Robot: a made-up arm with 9 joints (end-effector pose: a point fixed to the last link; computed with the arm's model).
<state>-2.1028 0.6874 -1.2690 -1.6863 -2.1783 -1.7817 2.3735 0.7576 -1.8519</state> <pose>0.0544 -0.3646 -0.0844 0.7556 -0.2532 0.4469 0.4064</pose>
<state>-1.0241 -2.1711 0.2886 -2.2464 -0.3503 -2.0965 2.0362 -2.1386 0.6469</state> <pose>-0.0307 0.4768 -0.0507 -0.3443 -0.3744 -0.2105 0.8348</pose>
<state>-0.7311 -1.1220 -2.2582 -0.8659 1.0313 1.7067 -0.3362 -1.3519 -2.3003</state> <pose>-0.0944 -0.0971 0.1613 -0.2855 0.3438 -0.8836 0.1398</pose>
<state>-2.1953 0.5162 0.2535 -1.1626 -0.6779 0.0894 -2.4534 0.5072 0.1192</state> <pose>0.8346 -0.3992 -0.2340 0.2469 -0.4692 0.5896 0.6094</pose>
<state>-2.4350 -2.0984 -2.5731 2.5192 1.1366 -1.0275 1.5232 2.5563 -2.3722</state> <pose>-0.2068 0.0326 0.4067 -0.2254 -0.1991 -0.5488 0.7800</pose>
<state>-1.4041 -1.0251 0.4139 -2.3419 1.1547 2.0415 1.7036 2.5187 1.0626</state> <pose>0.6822 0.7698 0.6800 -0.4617 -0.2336 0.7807 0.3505</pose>
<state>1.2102 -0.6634 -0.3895 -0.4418 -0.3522 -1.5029 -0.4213 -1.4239 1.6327</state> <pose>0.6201 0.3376 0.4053 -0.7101 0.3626 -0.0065 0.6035</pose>
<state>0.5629 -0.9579 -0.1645 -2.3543 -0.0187 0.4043 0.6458 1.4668 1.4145</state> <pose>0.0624 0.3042 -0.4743 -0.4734 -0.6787 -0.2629 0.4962</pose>
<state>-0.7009 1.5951 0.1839 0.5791 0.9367 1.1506 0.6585 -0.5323 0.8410</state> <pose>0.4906 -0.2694 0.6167 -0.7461 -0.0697 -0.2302 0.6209</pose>
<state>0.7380 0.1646 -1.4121 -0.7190 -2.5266 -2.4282 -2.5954 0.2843 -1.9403</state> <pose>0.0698 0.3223 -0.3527 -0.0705 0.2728 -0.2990 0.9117</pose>
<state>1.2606 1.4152 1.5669 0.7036 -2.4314 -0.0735 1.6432 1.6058 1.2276</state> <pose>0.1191 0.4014 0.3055 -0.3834 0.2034 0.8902 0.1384</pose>
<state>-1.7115 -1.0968 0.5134 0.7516 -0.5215 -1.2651 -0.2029 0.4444 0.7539</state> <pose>0.4501 -0.0353 -0.2440 0.3020 0.3850 0.1066 0.8656</pose>
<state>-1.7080 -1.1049 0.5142 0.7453 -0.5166 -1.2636 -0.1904 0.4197 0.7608</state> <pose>0.4515 -0.0381 -0.2443 0.3038 0.3708 0.1025 0.8716</pose>
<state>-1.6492 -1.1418 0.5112 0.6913 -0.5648 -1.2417 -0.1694 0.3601 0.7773</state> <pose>0.4222 -0.0969 -0.2354 0.2690 0.3549 0.0564 0.8936</pose>
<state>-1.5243 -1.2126 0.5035 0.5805 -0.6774 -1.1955 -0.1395 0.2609 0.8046</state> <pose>0.3510 -0.2103 -0.1796 0.1840 0.3202 -0.0374 0.9285</pose>
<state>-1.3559 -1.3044 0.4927 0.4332 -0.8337 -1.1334 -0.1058 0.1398 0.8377</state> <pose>0.2432 -0.3094 -0.0448 0.0565 0.2435 -0.1510 0.9564</pose>
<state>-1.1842 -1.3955 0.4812 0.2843 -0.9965 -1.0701 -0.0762 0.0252 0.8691</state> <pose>0.1220 -0.3221 0.1205 -0.0830 0.1312 -0.2416 0.9579</pose>
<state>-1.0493 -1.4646 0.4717 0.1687 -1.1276 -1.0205 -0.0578 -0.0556 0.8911</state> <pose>0.0206 -0.2689 0.2348 -0.1941 0.0263 -0.2903 0.9367</pose>
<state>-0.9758 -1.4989 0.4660 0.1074 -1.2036 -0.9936 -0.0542 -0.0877 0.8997</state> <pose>-0.0393 -0.2208 0.2806 -0.2512 -0.0309 -0.3122 0.9157</pose>
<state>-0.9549 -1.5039 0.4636 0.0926 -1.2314 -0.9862 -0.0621 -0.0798 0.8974</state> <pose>-0.0621 -0.2048 0.2887 -0.2627 -0.0393 -0.3266 0.9071</pose>
